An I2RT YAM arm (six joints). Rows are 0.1 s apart.
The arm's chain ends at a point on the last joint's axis. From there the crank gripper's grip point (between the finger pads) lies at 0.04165 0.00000 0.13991 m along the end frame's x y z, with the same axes.
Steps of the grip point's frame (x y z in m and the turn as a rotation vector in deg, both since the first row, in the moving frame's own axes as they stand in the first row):
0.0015 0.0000 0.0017 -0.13 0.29 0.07
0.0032 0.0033 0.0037 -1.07 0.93 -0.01
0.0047 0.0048 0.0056 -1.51 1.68 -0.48
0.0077 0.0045 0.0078 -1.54 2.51 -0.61
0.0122 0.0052 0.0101 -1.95 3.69 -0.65
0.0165 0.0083 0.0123 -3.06 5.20 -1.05
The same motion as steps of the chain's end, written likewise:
0.0008 -0.0004 0.0019 -0.13 0.29 0.07
0.0009 0.0007 0.0044 -1.07 0.93 -0.01
0.0006 0.0015 0.0069 -1.51 1.68 -0.48
0.0016 0.0012 0.0098 -1.54 2.51 -0.61
0.0033 0.0010 0.0131 -1.95 3.69 -0.65
0.0039 0.0018 0.0168 -3.06 5.20 -1.05

